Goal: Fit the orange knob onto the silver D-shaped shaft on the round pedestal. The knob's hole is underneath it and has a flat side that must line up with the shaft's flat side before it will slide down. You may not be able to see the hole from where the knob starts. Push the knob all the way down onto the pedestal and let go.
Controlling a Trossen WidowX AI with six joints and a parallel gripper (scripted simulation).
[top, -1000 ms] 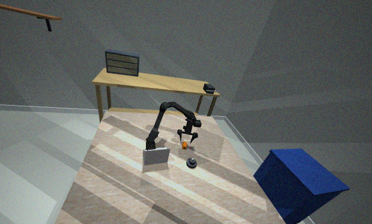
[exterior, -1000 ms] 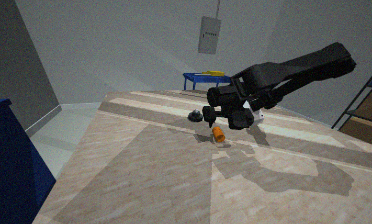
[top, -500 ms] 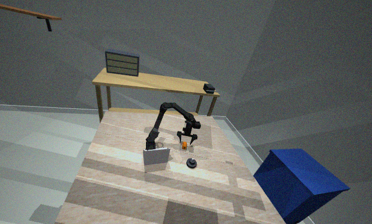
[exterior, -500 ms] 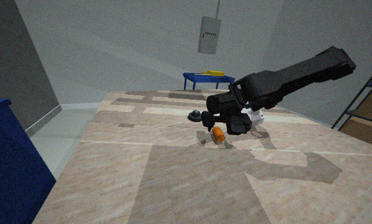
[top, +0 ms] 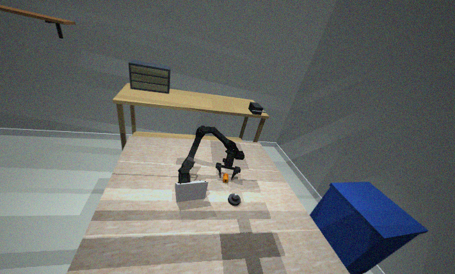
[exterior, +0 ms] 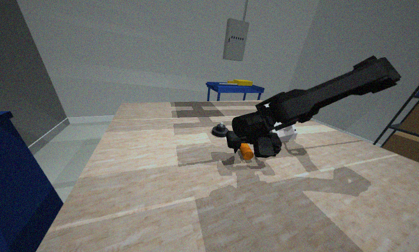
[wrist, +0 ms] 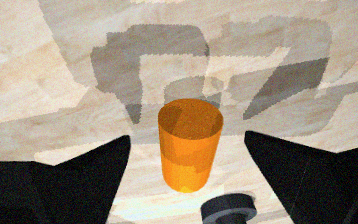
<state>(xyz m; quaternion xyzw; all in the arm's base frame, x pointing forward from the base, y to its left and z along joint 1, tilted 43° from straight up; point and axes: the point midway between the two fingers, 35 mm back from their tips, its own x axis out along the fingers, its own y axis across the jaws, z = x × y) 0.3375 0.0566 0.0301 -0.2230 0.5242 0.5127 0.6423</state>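
Now: the pedestal 1 cm behind my gripper tip, 19 cm to the right of it and 2 cm above it. Also, from my gripper tip: orange knob (1 cm to the left).
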